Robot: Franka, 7 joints.
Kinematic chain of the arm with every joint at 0, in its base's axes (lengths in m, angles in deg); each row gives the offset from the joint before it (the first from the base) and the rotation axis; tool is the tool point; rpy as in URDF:
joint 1: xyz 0 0 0.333 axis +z
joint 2: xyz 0 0 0 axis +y
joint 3: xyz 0 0 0.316 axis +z
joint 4: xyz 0.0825 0 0 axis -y
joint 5: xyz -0.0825 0 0.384 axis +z
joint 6: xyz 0 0 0 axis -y
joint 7: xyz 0.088 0 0 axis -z
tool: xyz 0 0 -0.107 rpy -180 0 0
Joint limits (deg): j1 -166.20..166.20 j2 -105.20..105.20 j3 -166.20..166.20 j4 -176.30..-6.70 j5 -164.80..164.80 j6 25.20..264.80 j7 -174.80..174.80
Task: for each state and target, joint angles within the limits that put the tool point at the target. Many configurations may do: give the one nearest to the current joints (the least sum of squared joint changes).
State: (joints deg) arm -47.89 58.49 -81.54 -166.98 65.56 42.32 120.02
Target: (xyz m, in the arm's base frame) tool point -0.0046 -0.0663 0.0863
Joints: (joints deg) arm -43.33 68.23 -44.02 -167.19 74.00 52.14 120.02
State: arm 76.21 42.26 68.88 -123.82 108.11 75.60 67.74
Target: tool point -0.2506 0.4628 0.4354
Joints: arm 47.85 36.54 65.64 -123.95 104.75 59.80 67.74
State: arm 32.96 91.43 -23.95 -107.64 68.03 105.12 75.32
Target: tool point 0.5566 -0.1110 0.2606
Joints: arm 31.36 35.36 -55.29 -110.14 61.27 88.74 75.32
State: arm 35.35 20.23 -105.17 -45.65 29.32 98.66 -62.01
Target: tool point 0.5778 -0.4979 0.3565
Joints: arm -1.16 71.09 -75.84 -61.68 32.90 104.51 -62.01
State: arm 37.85 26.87 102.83 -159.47 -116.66 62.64 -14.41
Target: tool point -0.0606 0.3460 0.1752
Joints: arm 32.31 39.00 75.87 -159.20 -115.17 70.64 -14.41
